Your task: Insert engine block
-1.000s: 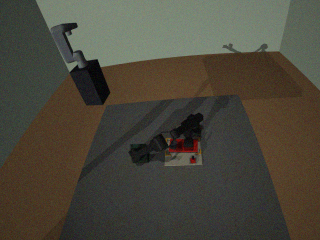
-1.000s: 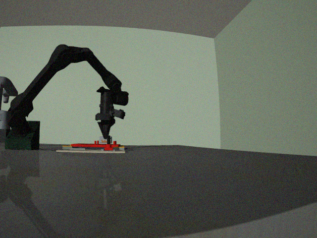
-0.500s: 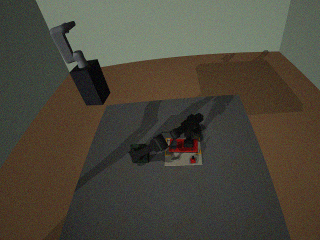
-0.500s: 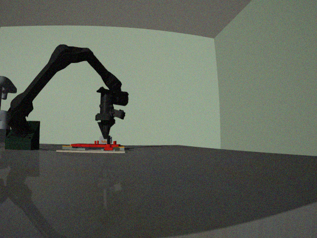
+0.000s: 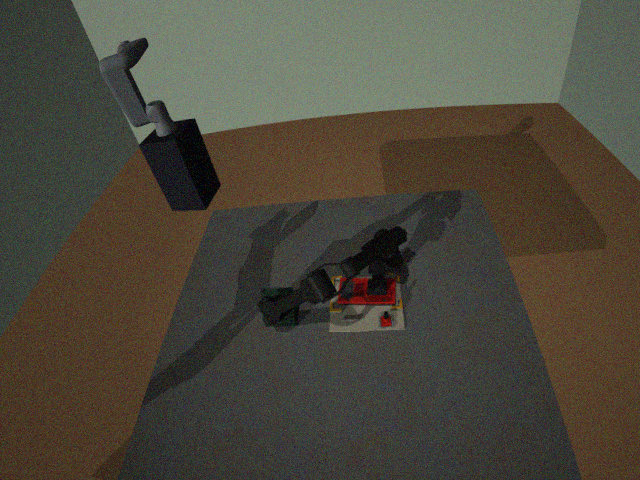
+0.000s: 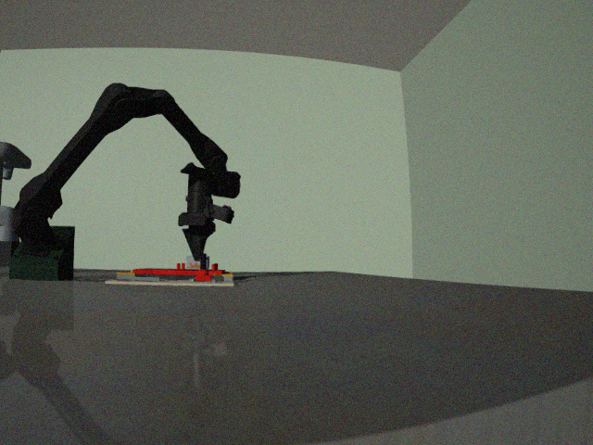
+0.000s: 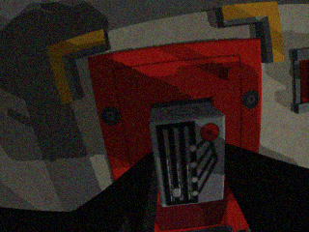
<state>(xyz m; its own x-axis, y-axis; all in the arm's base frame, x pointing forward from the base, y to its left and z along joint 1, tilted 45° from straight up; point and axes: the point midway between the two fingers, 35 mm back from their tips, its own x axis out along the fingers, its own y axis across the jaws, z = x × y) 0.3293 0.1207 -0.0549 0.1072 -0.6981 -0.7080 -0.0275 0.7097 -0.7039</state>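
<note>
My gripper tip is 1 cm above the engine block.
</note>
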